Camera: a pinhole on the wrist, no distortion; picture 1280 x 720 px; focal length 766.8 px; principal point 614.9 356.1 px. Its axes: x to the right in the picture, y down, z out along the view. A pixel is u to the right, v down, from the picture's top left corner.
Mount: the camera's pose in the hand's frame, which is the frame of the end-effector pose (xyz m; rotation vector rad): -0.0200 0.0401 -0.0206 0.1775 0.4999 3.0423
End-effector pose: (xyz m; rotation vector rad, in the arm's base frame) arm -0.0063 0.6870 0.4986 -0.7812 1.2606 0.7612
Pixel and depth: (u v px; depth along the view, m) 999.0 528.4 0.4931
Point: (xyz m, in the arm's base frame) 0.1337 1.1574 0.7620
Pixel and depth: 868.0 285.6 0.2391
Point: -0.0294 0.9315 0.5809
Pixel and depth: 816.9 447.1 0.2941
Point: 0.0386 0.9716 0.5873
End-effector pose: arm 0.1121 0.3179 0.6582 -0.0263 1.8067 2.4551
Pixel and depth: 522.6 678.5 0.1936
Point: 0.0940 0.4895 0.7334
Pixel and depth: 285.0 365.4 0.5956
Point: -0.1890 0.7693 0.9843
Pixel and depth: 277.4 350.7 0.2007
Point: 0.0186 0.4460 0.7930
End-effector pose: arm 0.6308 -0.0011 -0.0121 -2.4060 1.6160 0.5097
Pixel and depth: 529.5 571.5 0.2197
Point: 0.5602 0.0264 -0.2094
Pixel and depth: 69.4 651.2 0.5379
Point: 0.6985 -0.1743 -0.6467
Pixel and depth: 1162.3 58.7 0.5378
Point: 0.0380 0.2734 -0.2950
